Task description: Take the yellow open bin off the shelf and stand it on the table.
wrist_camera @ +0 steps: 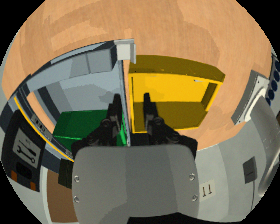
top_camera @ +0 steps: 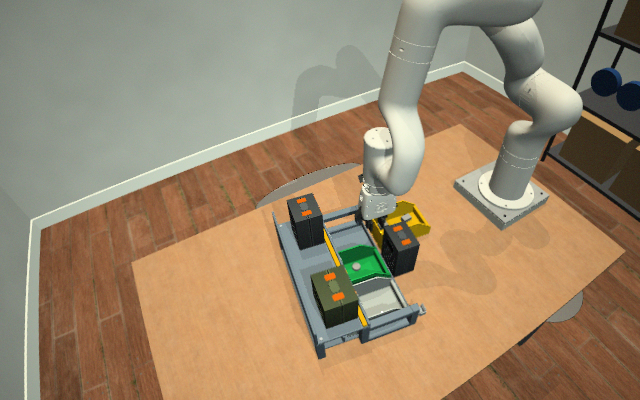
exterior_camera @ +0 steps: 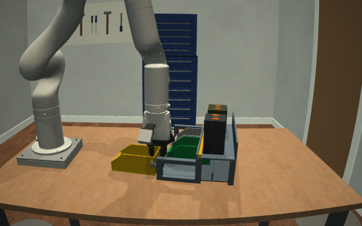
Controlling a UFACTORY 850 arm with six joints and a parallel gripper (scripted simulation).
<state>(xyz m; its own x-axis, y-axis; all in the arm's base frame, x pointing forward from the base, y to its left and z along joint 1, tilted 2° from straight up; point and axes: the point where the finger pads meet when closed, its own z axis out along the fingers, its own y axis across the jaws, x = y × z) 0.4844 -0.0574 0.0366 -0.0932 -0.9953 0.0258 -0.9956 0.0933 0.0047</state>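
Right now the yellow bin is 8 cm behind my hand, 4 cm below it and 1 cm to the left of it. Also, from my hand: grey bin (21 cm to the left, 13 cm ahead, 3 cm below); then olive box (23 cm ahead, 20 cm to the left, 7 cm above); then green bin (12 cm ahead, 10 cm to the left, 3 cm below).
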